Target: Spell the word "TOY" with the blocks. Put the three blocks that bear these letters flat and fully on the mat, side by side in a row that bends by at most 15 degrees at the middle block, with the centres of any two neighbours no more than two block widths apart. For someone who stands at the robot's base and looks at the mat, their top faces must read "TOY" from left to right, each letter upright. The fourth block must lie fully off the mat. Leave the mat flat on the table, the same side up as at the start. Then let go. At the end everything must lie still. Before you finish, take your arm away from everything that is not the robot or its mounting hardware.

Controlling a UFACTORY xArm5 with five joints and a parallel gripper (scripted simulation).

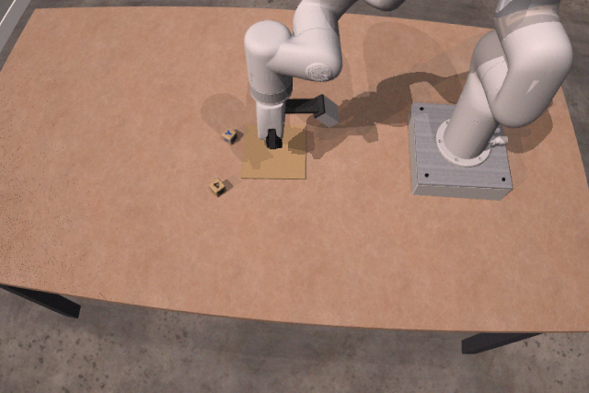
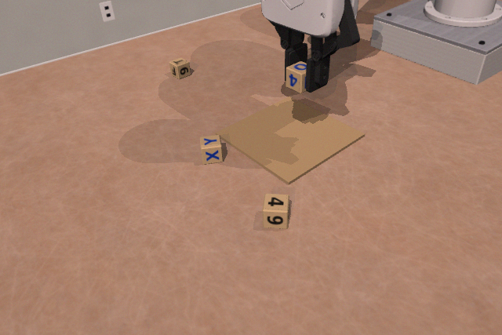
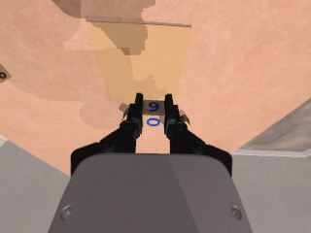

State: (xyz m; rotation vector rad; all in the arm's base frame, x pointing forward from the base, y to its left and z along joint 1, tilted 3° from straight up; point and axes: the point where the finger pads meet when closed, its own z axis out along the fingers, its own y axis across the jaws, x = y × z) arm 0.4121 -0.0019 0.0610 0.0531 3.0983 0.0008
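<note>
Now: hand 20 mm to the left of the tan mat and 100 mm above it. Also, from my hand: O block (10 mm ahead, 10 mm below); then T block (280 mm to the right, 90 mm below).
</note>
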